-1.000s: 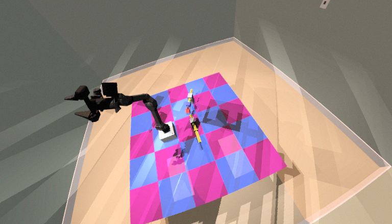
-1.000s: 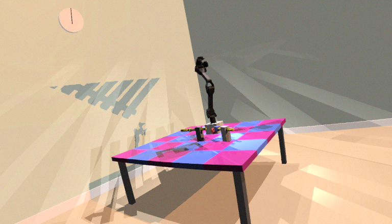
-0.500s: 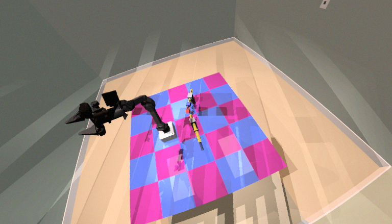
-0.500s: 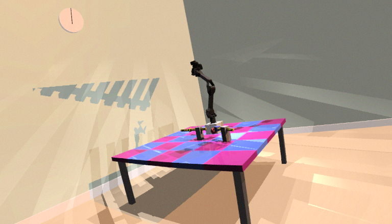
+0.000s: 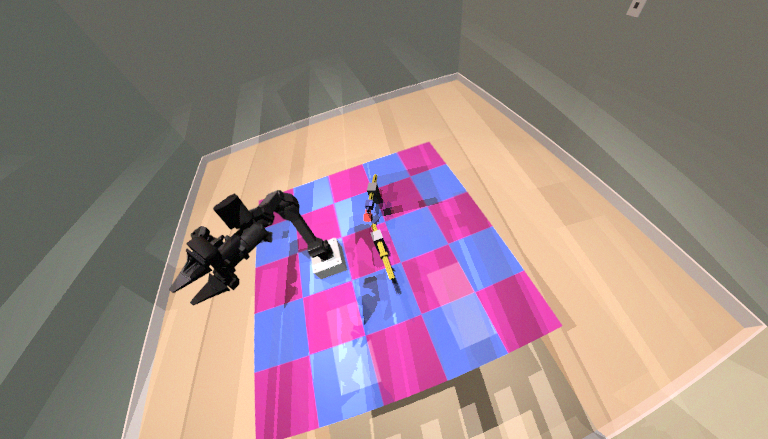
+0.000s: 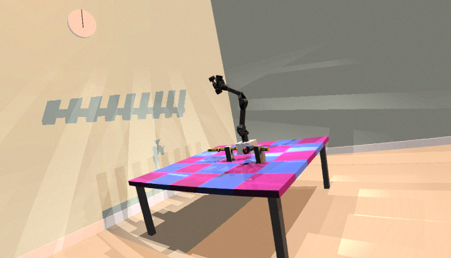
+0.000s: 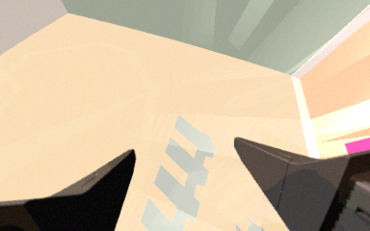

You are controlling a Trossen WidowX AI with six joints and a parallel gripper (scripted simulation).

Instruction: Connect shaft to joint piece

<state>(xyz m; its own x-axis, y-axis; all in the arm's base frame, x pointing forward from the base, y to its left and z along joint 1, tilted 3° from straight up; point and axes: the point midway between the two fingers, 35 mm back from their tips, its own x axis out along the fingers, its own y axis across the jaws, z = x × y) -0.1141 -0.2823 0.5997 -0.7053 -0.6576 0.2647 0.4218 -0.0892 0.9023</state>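
The red-orange joint piece lies 62 cm below my gripper tip, 45 cm to the left of it and 43 cm ahead of it.
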